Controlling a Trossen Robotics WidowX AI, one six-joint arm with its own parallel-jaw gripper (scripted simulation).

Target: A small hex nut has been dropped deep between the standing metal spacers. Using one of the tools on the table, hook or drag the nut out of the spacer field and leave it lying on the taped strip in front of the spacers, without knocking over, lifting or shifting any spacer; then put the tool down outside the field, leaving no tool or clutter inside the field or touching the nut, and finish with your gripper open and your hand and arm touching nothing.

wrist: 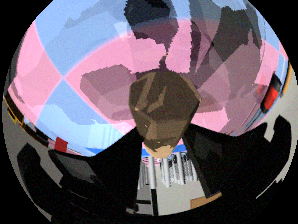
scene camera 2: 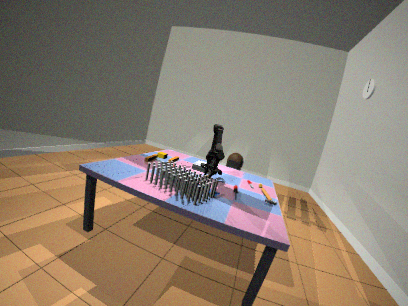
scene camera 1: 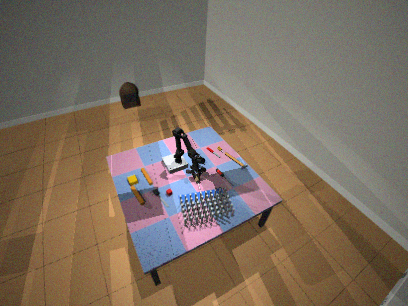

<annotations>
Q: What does my gripper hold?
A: A brown-handled tool.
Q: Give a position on a brown-handled tool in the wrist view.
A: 162, 103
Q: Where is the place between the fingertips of my gripper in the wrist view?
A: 160, 127
</annotations>
